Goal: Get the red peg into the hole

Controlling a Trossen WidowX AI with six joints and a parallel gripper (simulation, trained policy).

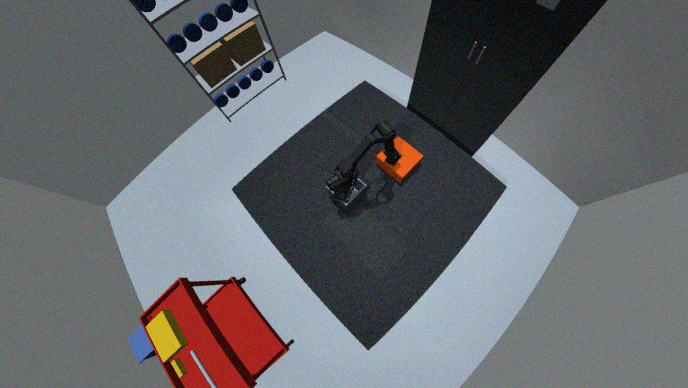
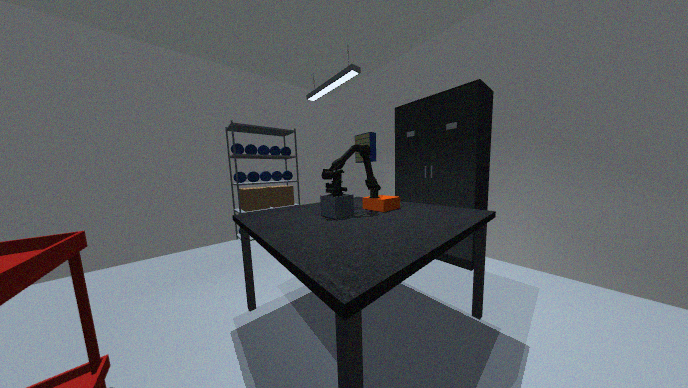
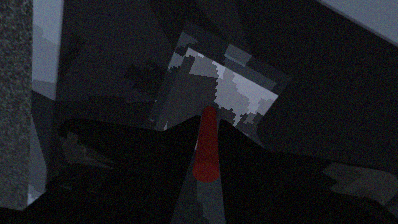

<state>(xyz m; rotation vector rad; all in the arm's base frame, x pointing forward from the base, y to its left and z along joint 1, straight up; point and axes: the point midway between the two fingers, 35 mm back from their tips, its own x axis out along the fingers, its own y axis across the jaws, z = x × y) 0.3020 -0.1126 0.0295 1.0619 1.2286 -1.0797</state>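
My gripper tip is now 1 cm above the red peg. Round my gripper tip: plate (4 cm below).
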